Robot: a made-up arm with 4 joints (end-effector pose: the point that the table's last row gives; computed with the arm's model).
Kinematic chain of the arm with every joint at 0, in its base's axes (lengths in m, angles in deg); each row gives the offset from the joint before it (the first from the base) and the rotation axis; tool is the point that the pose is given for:
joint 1: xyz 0 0 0.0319 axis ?
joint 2: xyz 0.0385 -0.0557 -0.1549 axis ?
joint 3: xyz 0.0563 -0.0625 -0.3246 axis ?
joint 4: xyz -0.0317 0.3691 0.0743 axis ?
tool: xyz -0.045 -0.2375 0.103
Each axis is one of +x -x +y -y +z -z.
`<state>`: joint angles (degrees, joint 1 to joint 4).
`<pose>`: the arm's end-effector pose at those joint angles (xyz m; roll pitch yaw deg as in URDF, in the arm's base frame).
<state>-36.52 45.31 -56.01 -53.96</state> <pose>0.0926 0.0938 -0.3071 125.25 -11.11 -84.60</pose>
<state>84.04 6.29 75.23 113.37</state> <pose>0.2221 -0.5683 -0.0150 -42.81 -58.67 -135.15</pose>
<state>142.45 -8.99 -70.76 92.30</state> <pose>0.1409 -0.0590 0.4098 -83.26 18.79 -95.52</pose>
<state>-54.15 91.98 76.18 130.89</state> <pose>0.4763 -0.0213 -0.0108 108.07 77.04 25.14</pose>
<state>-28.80 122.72 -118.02 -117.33</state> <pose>0.2337 -0.1070 -0.1233 -131.08 31.24 -45.50</pose>
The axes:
joint 1: -x
joint 2: -y
joint 3: -x
joint 4: +y

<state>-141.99 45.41 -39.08 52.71</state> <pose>0.1709 0.2055 0.0922 172.18 -18.09 -24.48</pose>
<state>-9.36 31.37 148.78 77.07</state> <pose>0.4040 -0.0687 -0.5202 -58.11 -47.30 -110.98</pose>
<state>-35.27 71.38 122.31 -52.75</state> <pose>0.4756 0.1417 -0.3474 -127.43 -48.23 26.43</pose>
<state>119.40 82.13 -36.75 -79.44</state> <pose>0.2316 -0.2122 0.1997 -52.64 -21.74 144.39</pose>
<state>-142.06 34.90 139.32 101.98</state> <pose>0.4258 0.4140 0.3111 -175.92 51.10 161.25</pose>
